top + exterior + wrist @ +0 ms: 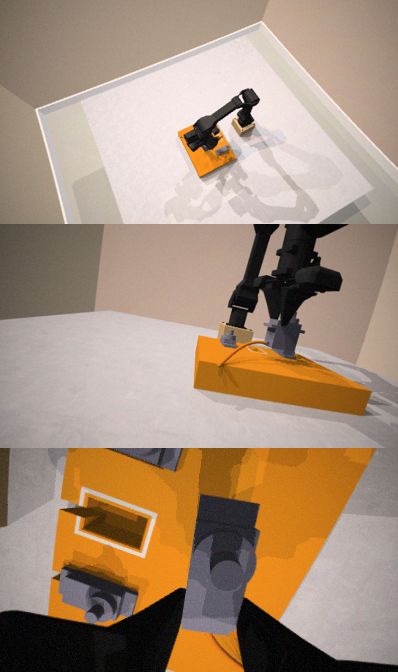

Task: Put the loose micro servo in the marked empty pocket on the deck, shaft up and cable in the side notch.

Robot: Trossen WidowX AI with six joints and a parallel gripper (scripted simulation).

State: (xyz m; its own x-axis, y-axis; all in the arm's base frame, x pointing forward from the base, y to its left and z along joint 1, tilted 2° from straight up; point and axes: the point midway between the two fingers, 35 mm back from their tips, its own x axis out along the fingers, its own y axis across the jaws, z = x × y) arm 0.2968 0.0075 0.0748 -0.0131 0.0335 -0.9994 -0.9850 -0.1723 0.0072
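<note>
The orange deck lies 10 cm below my gripper tip and 1 cm ahead of it.
</note>
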